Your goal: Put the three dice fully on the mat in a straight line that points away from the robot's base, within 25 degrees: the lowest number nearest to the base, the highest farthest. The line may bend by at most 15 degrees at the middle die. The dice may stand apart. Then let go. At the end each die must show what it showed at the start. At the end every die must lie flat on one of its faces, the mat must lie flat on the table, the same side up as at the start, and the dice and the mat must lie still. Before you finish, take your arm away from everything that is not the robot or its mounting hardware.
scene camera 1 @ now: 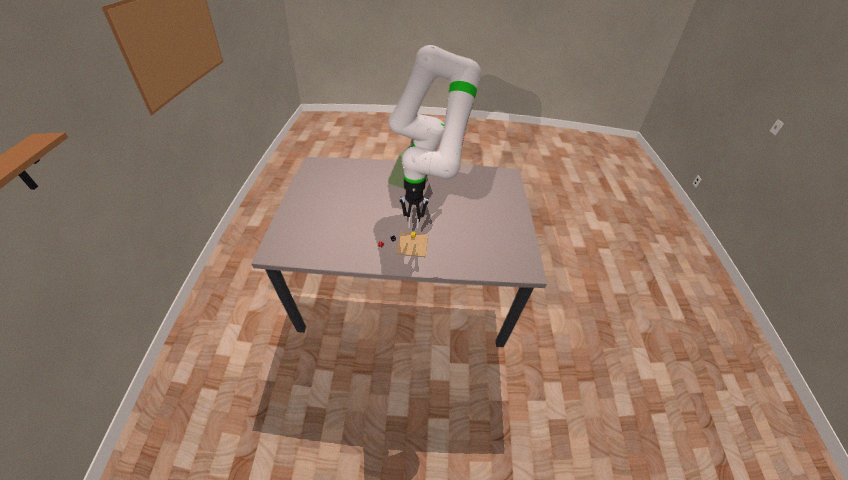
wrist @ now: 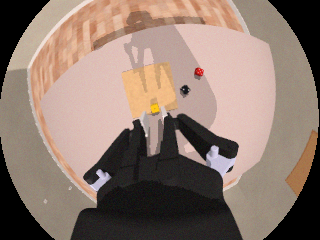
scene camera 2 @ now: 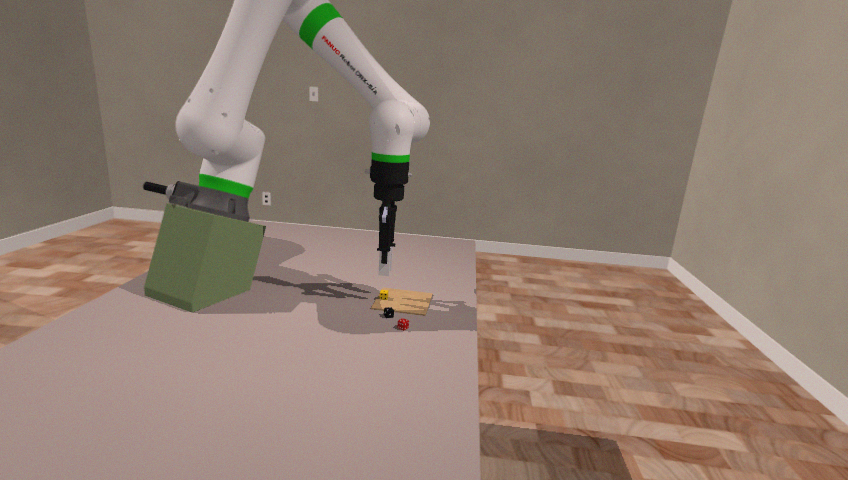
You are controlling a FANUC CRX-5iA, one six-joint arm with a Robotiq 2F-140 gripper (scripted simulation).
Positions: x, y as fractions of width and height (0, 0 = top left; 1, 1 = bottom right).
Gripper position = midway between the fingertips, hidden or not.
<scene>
In view: my gripper (scene camera 2: 0.45, 0.57) and a tan mat (scene camera 2: 0.47, 0.63).
The tan mat is seen too in the wrist view (wrist: 0.45, 0.36). My gripper also shows in the wrist view (wrist: 0.48, 0.48).
</scene>
